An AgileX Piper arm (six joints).
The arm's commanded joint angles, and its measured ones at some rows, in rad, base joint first. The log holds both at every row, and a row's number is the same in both.
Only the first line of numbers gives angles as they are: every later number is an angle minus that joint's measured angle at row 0.
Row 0, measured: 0.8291 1.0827 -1.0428 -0.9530 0.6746 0.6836
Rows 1 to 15, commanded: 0.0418 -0.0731 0.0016 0.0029 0.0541 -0.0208; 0.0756 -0.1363 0.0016 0.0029 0.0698 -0.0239; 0.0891 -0.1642 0.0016 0.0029 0.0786 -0.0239; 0.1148 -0.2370 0.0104 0.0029 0.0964 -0.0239; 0.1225 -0.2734 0.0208 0.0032 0.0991 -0.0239; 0.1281 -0.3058 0.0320 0.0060 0.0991 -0.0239; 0.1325 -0.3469 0.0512 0.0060 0.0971 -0.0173; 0.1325 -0.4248 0.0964 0.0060 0.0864 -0.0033; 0.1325 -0.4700 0.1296 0.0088 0.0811 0.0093; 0.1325 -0.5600 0.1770 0.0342 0.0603 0.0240; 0.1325 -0.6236 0.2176 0.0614 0.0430 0.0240; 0.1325 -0.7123 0.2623 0.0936 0.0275 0.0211; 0.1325 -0.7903 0.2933 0.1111 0.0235 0.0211; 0.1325 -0.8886 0.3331 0.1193 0.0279 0.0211; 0.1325 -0.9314 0.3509 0.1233 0.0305 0.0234
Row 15, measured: 0.1283 -0.7745 0.2836 0.1002 0.0373 0.0186
